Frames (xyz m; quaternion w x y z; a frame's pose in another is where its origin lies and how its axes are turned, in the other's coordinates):
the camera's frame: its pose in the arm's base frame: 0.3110 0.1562 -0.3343 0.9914 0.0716 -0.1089 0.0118
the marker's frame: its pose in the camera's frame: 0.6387 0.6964 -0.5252 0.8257 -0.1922 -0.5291 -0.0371
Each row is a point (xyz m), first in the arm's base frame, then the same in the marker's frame.
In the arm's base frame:
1: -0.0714 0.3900 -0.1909
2: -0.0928 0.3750 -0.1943
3: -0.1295 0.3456 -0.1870
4: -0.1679 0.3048 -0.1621
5: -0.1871 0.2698 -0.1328
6: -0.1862 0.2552 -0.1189
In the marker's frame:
1: 0.1428 -0.8542 0.9486
2: 0.1343 -0.8743 0.9634
3: 0.1325 -0.9134 0.9905
4: 0.1472 -0.9653 1.0197
5: 0.1707 -1.0065 1.0337
6: 0.1842 -1.0214 1.0316

